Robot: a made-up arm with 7 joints. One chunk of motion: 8 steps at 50 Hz.
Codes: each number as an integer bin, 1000 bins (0 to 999) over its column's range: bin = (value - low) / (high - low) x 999, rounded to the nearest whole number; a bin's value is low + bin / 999 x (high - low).
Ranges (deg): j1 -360..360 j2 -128.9..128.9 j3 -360..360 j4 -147.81..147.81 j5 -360..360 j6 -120.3..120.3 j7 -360..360
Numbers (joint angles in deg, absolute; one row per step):
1: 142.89 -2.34 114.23 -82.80 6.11 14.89 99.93
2: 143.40 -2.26 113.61 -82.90 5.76 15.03 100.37
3: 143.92 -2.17 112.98 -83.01 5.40 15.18 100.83
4: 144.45 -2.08 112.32 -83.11 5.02 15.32 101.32
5: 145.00 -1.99 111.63 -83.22 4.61 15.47 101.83
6: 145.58 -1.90 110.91 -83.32 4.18 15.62 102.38
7: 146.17 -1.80 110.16 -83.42 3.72 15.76 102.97
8: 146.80 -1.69 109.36 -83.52 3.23 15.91 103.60
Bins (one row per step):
1: 698 490 658 220 508 561 638
2: 698 491 657 219 507 562 639
3: 699 491 656 219 507 563 639
4: 700 491 655 219 506 563 640
5: 701 492 654 218 506 564 641
6: 701 492 653 218 505 564 642
7: 702 493 652 218 505 565 642
8: 703 493 651 217 504 566 643

